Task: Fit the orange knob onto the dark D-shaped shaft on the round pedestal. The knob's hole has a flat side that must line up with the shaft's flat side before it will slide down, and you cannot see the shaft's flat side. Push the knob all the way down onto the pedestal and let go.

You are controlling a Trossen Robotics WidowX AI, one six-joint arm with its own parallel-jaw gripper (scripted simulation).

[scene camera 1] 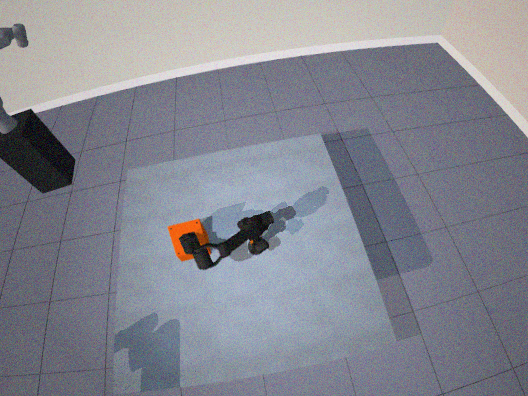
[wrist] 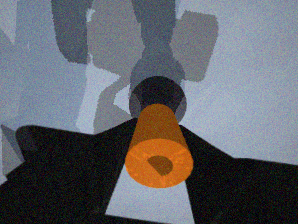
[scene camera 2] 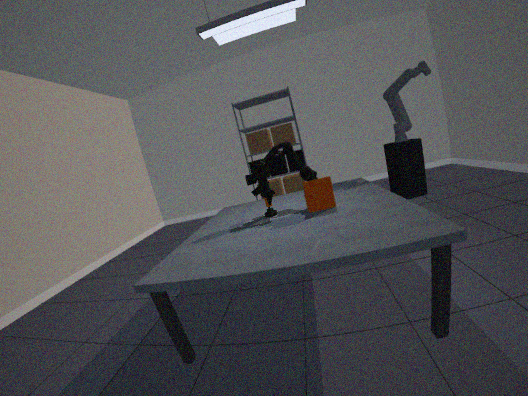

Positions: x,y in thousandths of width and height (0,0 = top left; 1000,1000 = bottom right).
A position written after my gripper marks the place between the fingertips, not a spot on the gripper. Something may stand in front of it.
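What my gripper (wrist: 529,560) carries is an orange knob (wrist: 532,699). I can see a round pedestal (wrist: 518,404) as well.
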